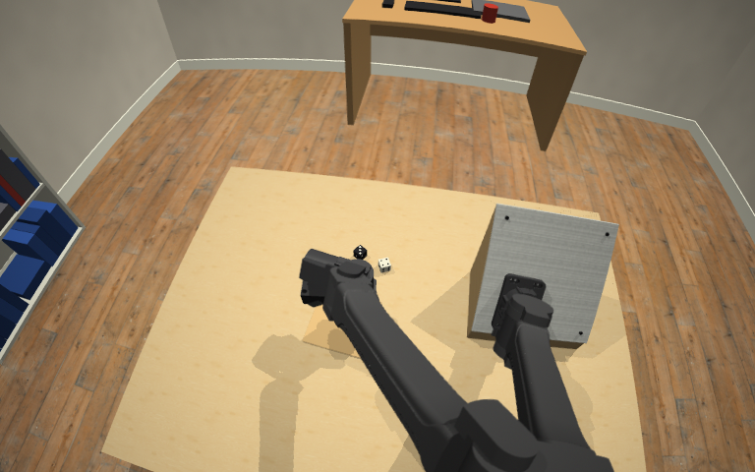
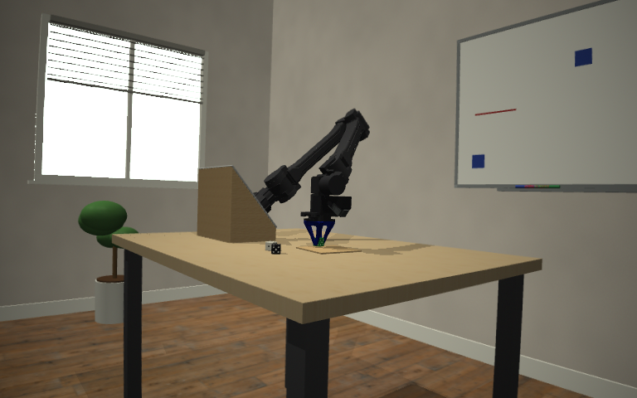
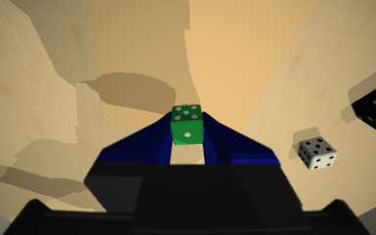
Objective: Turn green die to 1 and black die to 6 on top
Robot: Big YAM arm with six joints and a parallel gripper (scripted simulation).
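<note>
The green die is right at my hand. The rest, counted from my hand: black die (40 mm ahead, 170 mm to the right, 10 mm below); tan mat (40 mm ahead, 10 mm to the left, 20 mm below); white die (20 mm behind, 150 mm to the right, 10 mm below).
</note>
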